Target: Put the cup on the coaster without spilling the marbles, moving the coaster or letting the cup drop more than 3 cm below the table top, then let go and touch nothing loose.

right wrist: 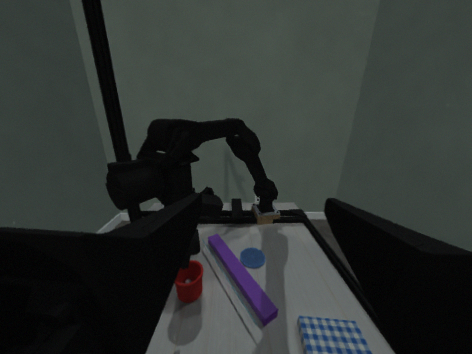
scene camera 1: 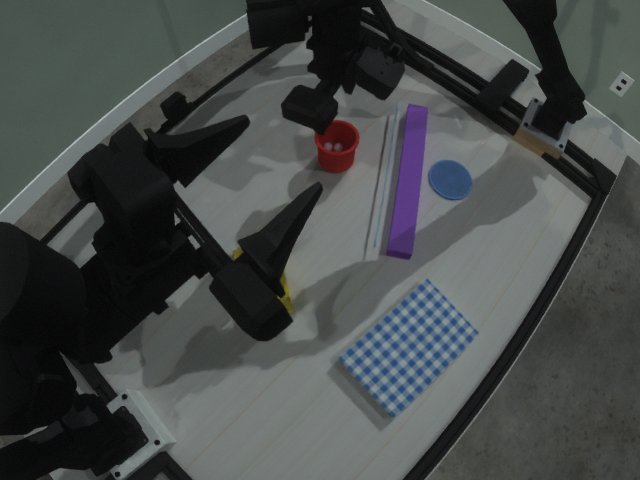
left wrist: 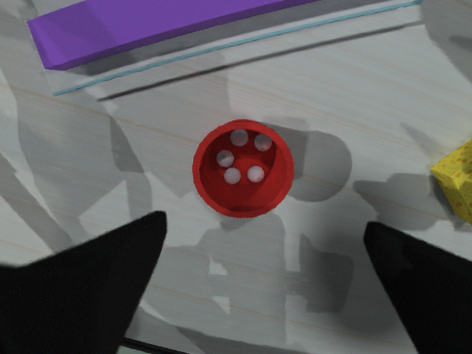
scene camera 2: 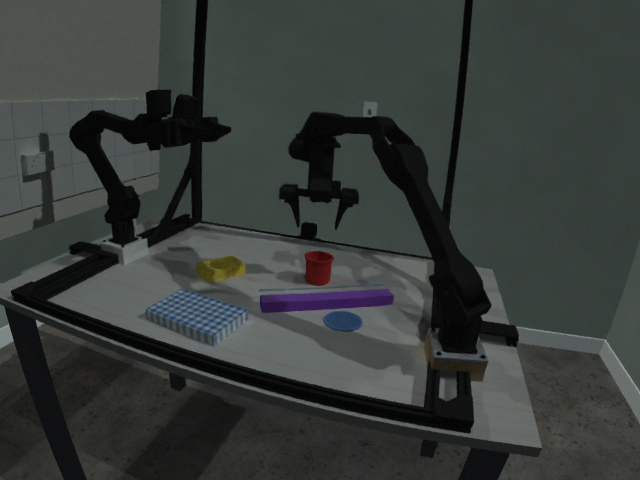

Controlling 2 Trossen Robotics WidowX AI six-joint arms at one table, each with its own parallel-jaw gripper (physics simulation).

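Frame: origin at the left arm's base, x ahead, y left, z up, level; millimetres.
Where they show: left gripper, fingertip midpoint: (scene camera 1: 334, 112) (left wrist: 266, 226) (scene camera 2: 316, 228); right gripper, fingertip midpoint: (right wrist: 262, 201) (scene camera 1: 282, 150) (scene camera 2: 220, 130); left arm's base, link origin: (right wrist: 265, 208) (scene camera 1: 548, 122) (scene camera 2: 457, 343); right arm's base, link origin: (scene camera 1: 121, 435) (scene camera 2: 123, 240).
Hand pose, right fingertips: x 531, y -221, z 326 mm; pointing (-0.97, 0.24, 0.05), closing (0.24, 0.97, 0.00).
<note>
Things, the pixels of their top centre, and the offset from my right fingertips. "pt": a spot on its surface instead.
- red cup, top centre: (left wrist: 242, 172) (scene camera 1: 337, 136) (scene camera 2: 319, 256) (right wrist: 188, 272) dx -230, dy -90, dz -305 mm
- blue coaster, top centre: (scene camera 1: 451, 178) (scene camera 2: 343, 320) (right wrist: 252, 256) dx -313, dy +101, dz -369 mm
- purple bar, top centre: (left wrist: 216, 4) (scene camera 1: 405, 167) (scene camera 2: 327, 292) (right wrist: 231, 266) dx -268, dy +25, dz -347 mm
- thin upright clear pane, surface spot: (left wrist: 238, 43) (scene camera 1: 387, 169) pt dx -248, dy +0, dz -347 mm
- yellow sponge, top centre: (scene camera 1: 261, 278) (scene camera 2: 220, 263) dx +22, dy -59, dz -343 mm
- checked block, top centre: (scene camera 1: 412, 346) (scene camera 2: 196, 309) dx -14, dy +181, dz -348 mm
The red cup (scene camera 1: 336, 159) (scene camera 2: 318, 271) (left wrist: 240, 201) (right wrist: 189, 292) stands upright on the table, with several pale marbles (left wrist: 255, 174) inside. The blue coaster (scene camera 1: 450, 179) (scene camera 2: 342, 320) (right wrist: 252, 258) lies flat beyond the purple bar from the cup, and does not show in the left wrist view. My left gripper (scene camera 2: 316, 227) (left wrist: 266, 226) is open and empty, pointing down above the cup and apart from it. In scene camera 1 part of it hides behind its own arm. My right gripper (scene camera 1: 283, 152) is open and empty, held high and level at the left.
A purple bar (scene camera 1: 408, 180) (scene camera 2: 326, 300) (left wrist: 150, 25) (right wrist: 242, 280) and a thin upright clear pane (scene camera 1: 386, 176) (left wrist: 238, 43) stand between cup and coaster. A yellow sponge (scene camera 2: 220, 268) (left wrist: 457, 175) lies left of the cup in scene camera 2. A checked block (scene camera 1: 410, 347) (scene camera 2: 196, 315) lies near the front edge.
</note>
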